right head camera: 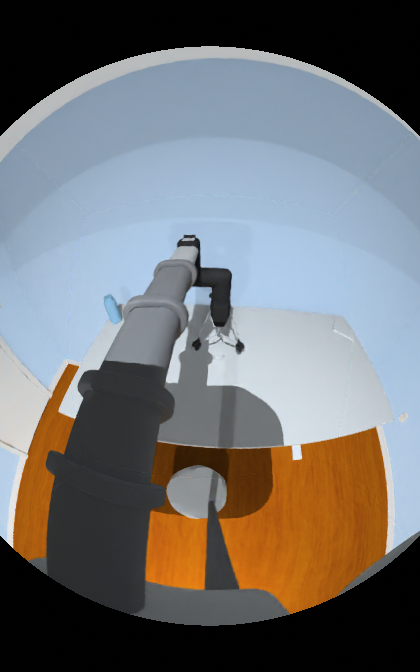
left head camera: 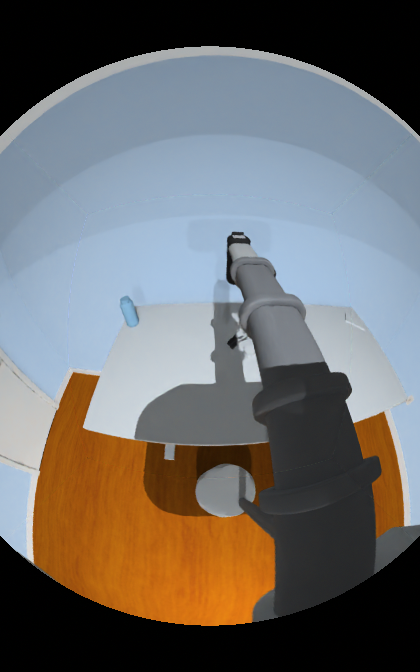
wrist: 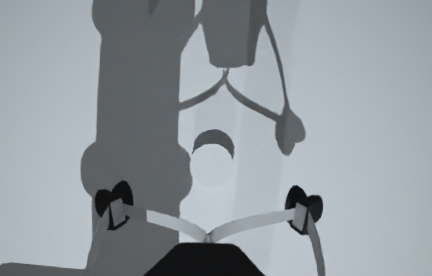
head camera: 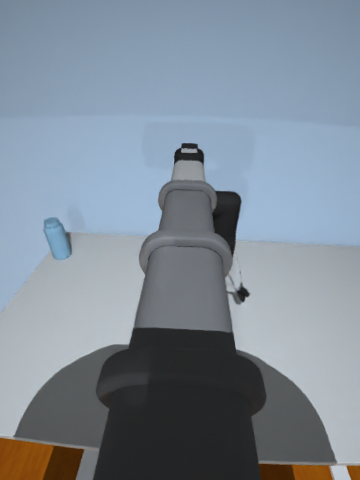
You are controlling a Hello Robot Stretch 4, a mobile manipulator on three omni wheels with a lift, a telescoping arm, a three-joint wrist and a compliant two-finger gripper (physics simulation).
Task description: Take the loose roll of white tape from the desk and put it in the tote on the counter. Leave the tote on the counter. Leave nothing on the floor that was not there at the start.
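Places are measured from the robot's base along level axes (x ahead, y down, z left), in centimetres.
Where they show: gripper, fingertip midpoint: (wrist: 209,199).
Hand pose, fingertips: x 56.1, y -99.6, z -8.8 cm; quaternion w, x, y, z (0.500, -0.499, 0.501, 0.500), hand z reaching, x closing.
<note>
Each offset is from my fingertips to the top centre of the thing. Level surfaces: height alone.
The white tape roll {dx +2.8, dy +5.0, dz -0.1 cm} (wrist: 211,167) stands out faintly against the pale desk {dy +7.4 cm} (head camera: 305,310) (left head camera: 120,390) (right head camera: 320,380), with a dark crescent shadow at its far edge in the wrist view. My gripper (right head camera: 218,345) (wrist: 209,199) is open, its two dark fingertips wide apart with no object between them. It points down above the desk. In the wrist view the roll appears just beyond the line between the fingertips, near the middle. In the head view the arm hides part of the gripper. The tote and the counter do not show in these views.
A blue bottle {dx +25.0, dy -9.1, dz +58.4 cm} (head camera: 57,240) (left head camera: 129,312) (right head camera: 112,310) stands at the desk's back left corner. The wall (head camera: 290,180) rises behind the desk, close to the arm's end. A round grey seat or disc (left head camera: 220,490) (right head camera: 192,492) is in front of the desk, over the wooden floor.
</note>
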